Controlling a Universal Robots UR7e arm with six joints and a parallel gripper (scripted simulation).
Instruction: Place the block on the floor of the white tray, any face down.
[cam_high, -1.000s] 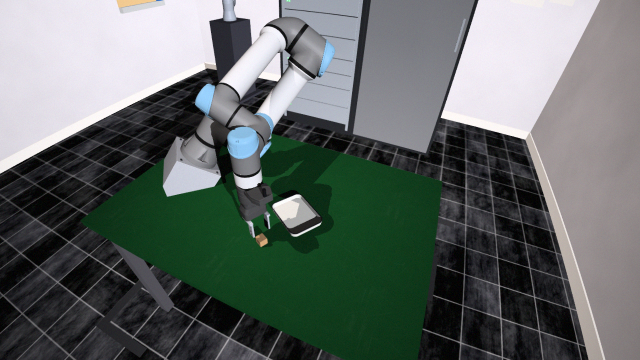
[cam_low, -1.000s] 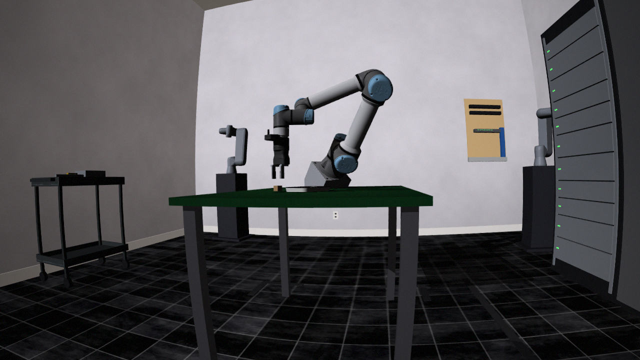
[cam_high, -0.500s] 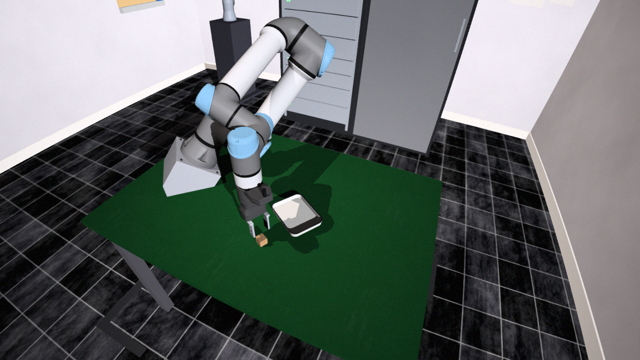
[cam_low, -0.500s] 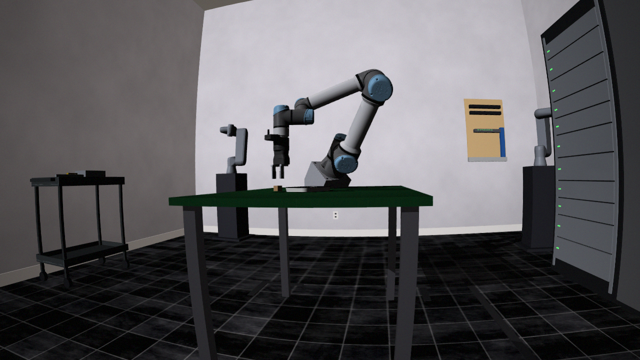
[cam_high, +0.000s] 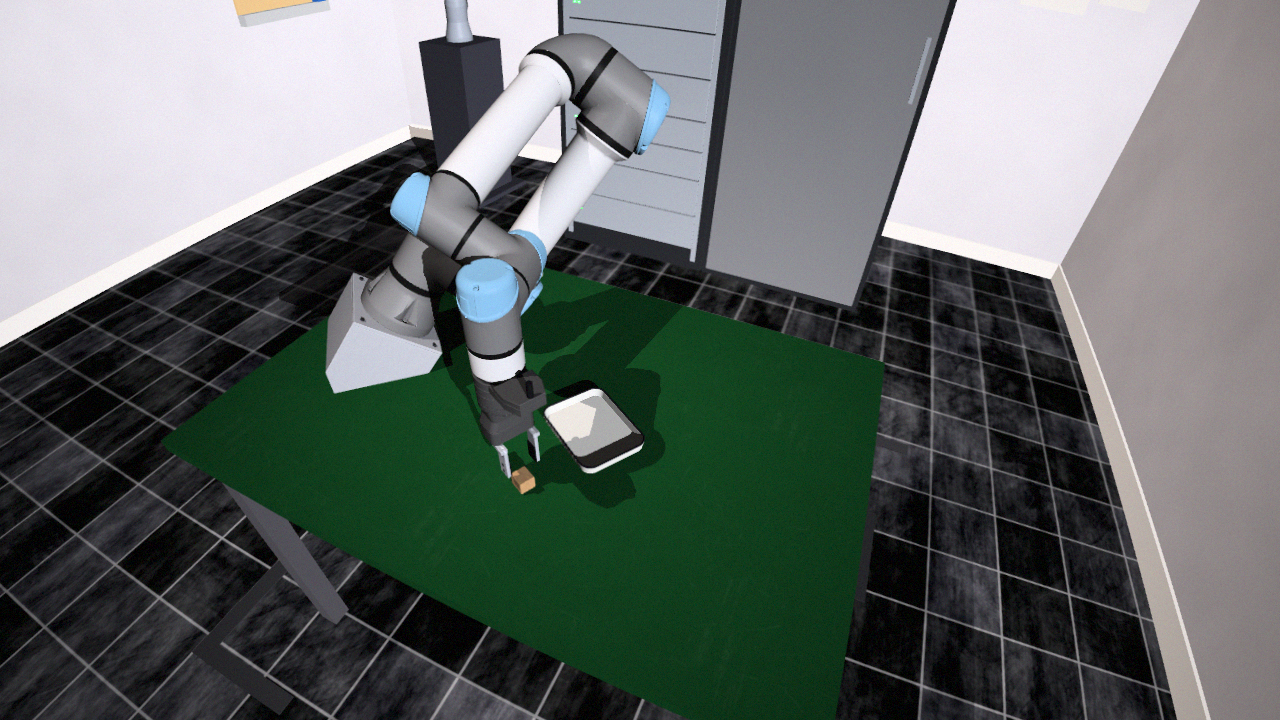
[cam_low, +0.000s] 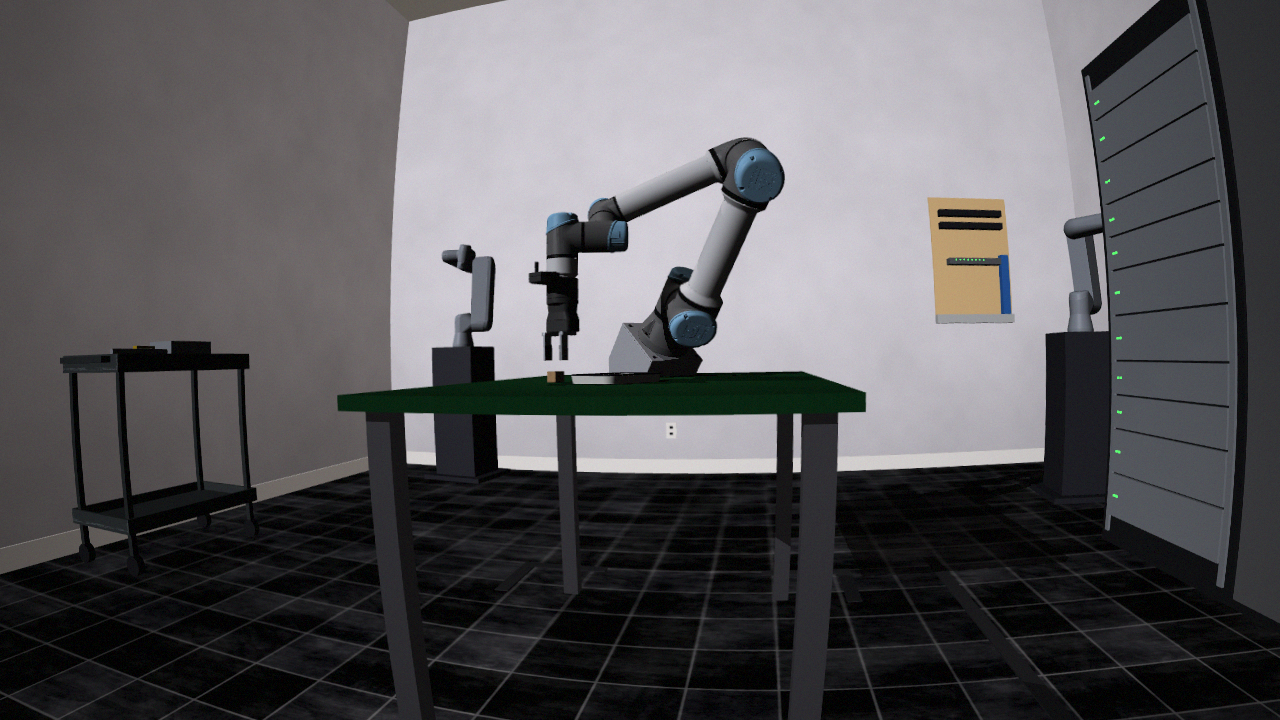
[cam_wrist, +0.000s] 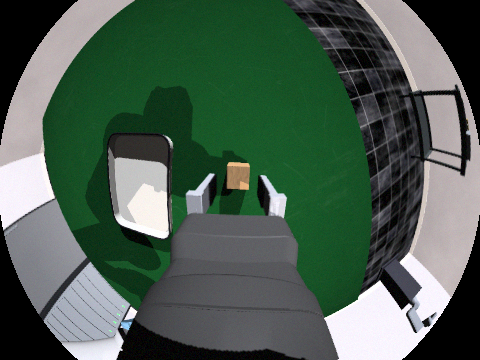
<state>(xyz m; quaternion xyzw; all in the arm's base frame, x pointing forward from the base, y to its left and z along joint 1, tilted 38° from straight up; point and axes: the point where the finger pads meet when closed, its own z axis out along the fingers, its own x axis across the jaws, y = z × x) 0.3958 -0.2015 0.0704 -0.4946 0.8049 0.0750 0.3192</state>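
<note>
Right now the block is 60 mm below my hand. Round my hand: white tray: 30 mm ahead, 160 mm to the left, 50 mm below.
</note>
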